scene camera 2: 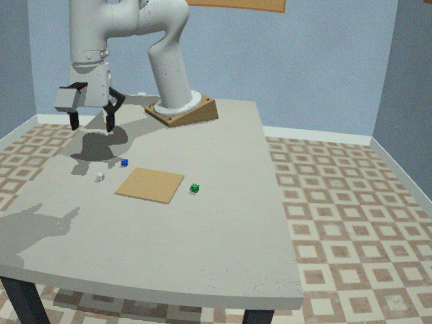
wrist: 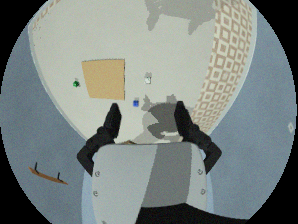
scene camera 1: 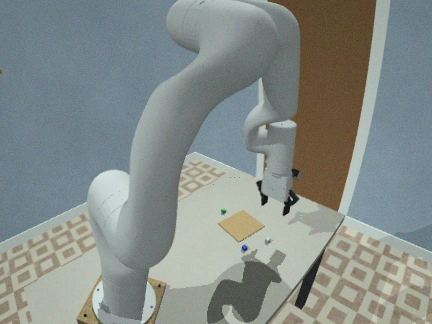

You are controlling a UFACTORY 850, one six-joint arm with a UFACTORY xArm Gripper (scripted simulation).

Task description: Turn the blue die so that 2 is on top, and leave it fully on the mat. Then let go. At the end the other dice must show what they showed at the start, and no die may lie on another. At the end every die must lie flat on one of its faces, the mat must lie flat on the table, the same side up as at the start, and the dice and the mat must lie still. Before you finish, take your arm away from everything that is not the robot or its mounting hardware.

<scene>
I see my gripper and a tan mat.
My gripper shows as well in the wrist view and in scene camera 1.
</scene>
